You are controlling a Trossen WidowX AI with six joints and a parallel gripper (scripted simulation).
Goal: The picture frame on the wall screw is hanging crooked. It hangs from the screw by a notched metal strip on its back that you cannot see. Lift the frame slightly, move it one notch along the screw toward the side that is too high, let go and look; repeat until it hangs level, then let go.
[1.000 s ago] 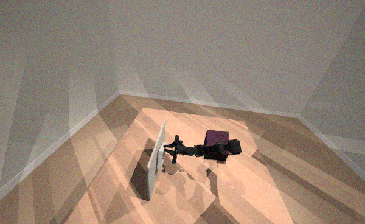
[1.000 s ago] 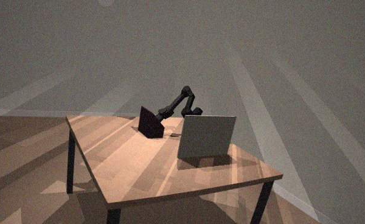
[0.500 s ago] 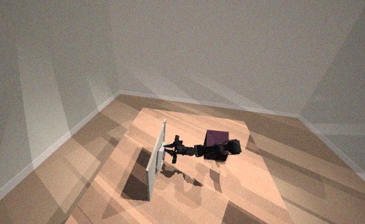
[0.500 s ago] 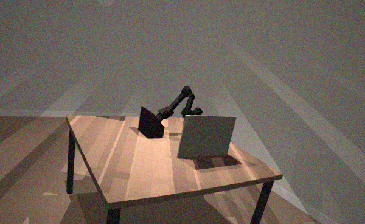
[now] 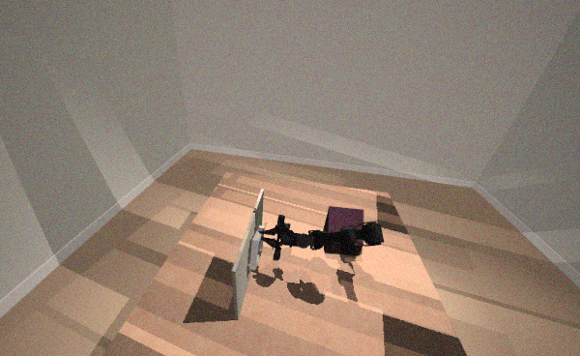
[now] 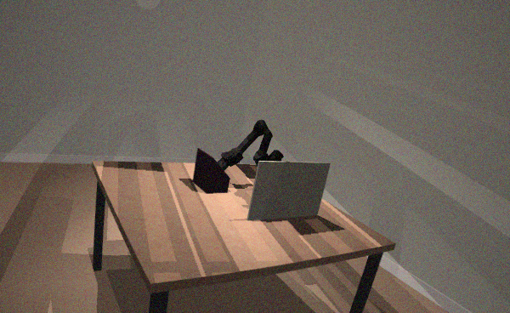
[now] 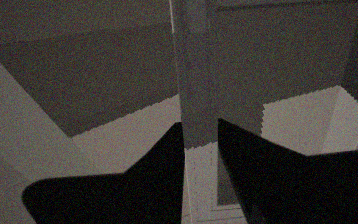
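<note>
The picture frame lies 10 mm ahead of my gripper tip, 20 mm to the left of it and 50 mm below it. Round my gripper tip: grey wall panel: 30 mm ahead, 20 mm to the left, 60 mm below.
</note>
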